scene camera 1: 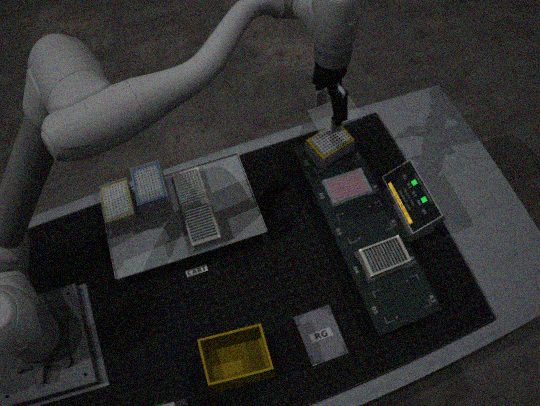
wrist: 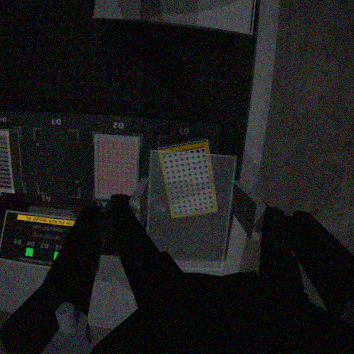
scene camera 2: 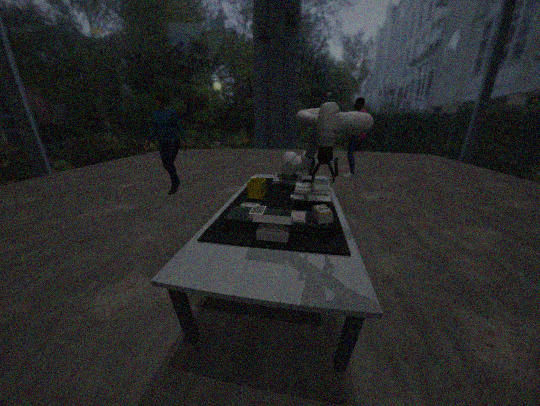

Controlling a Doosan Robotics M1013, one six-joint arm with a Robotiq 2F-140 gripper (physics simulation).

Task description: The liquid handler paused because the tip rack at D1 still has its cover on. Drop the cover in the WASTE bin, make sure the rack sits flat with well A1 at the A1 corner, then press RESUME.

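Places are measured from the arm's base along level axes (x ahead, y left, z up), in centimetres.
Where they show: gripper, fingertip midpoint: (scene camera 1: 327, 118) (wrist: 189, 192) (scene camera 2: 322, 187); arm's base at its link origin: (scene camera 1: 42, 339) (scene camera 2: 288, 177).
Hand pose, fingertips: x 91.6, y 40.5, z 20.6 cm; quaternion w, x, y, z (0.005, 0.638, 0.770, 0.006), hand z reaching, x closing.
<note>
Each offset is from my fingertips to the top centre of the thing. "spot": to the spot under its first point. Level surfaces: height alone.
My gripper (scene camera 1: 335, 124) (wrist: 189, 192) (scene camera 2: 323, 169) is shut on the clear, see-through cover @[dx +2.2, dy +0.3, dz +2.0 cm] (wrist: 191, 242) (scene camera 1: 320, 114) and holds it a little above slot D1 at the far end of the dark deck @[dz -18.5 cm] (scene camera 1: 392, 305). Below it stands the yellow-rimmed tip rack @[dx +2.0, dy +1.6, dz -11.3 cm] (scene camera 1: 330, 142) (wrist: 187, 179) (scene camera 2: 322, 213), its holes uncovered. In the wrist view the rack looks turned a little askew to the slot. The yellow WASTE bin @[dx -36.7, dy -55.4, dz -10.3 cm] (scene camera 1: 230, 331) (scene camera 2: 256, 188) stands open at the table's near edge, far from the gripper. The control panel @[spot: dx +19.2, dy -24.0, dz -11.9 cm] (scene camera 1: 412, 200) (wrist: 35, 235) with green lights sits beside the deck.
A pink plate @[dx +3.9, dy -12.2, dz -17.0 cm] (scene camera 1: 347, 185) (wrist: 116, 165) lies in D2 and a white slotted plate @[dx +7.3, dy -36.8, dz -15.3 cm] (scene camera 1: 383, 255) further along the deck. A grey cart tray (scene camera 1: 143, 258) holds several racks. A grey RG pad @[dx -14.0, dy -52.3, dz -22.4 cm] (scene camera 1: 321, 335) lies by the bin. People walk in the background.
</note>
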